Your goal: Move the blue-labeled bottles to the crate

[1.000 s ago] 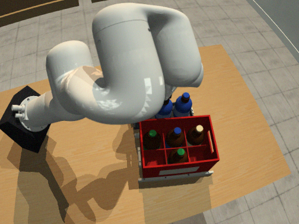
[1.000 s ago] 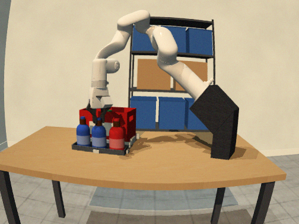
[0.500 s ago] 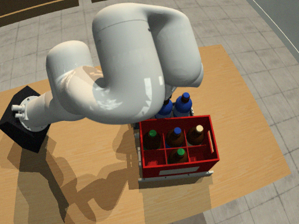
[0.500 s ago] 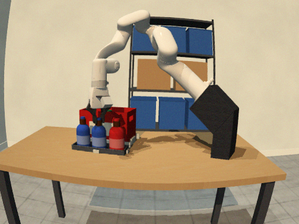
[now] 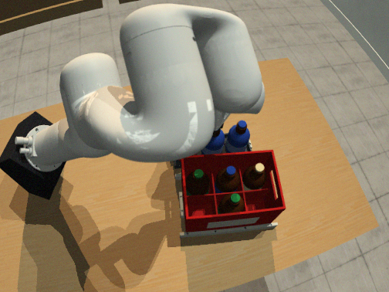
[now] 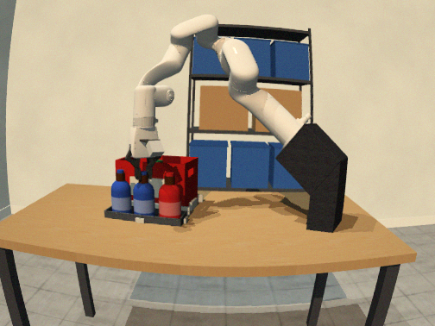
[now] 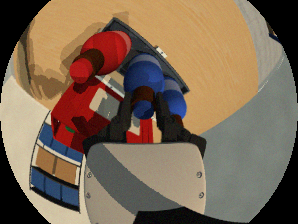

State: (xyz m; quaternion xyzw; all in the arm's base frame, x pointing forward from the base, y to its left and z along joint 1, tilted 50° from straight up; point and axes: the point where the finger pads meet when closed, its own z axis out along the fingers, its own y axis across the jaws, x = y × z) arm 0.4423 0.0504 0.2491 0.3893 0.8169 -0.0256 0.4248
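Right now the red-labeled bottle is 9 cm behind my hand, 3 cm to the left of it and 7 cm below it. Round my hand: red crate: 5 cm behind, 19 cm to the right, 7 cm below; dark tray: 14 cm below.
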